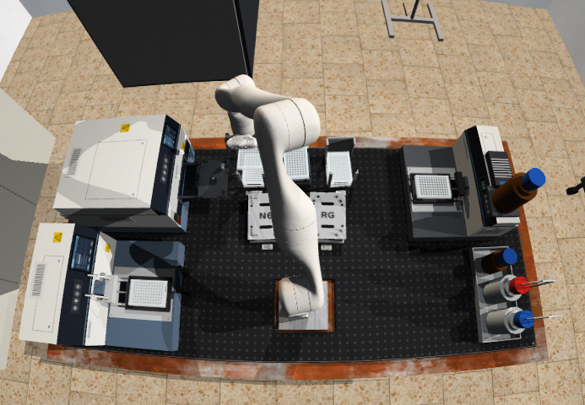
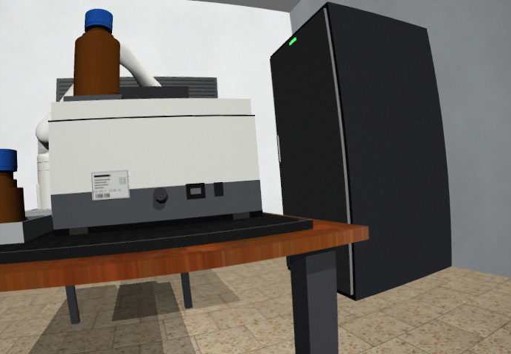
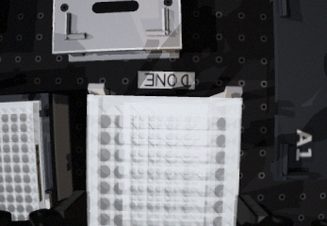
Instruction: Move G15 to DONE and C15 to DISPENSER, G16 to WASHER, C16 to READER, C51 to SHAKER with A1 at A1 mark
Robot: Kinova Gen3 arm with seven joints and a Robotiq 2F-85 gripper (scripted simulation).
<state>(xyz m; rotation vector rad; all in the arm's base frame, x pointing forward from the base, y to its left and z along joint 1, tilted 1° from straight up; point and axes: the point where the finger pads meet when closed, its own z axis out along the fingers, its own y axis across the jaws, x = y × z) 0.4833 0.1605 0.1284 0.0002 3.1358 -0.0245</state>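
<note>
Now: hand 9 cm past the DONE label and 15 cm above it. Round my hand: N6 nest label 29 cm behind, 5 cm to the right, 15 cm below.
</note>
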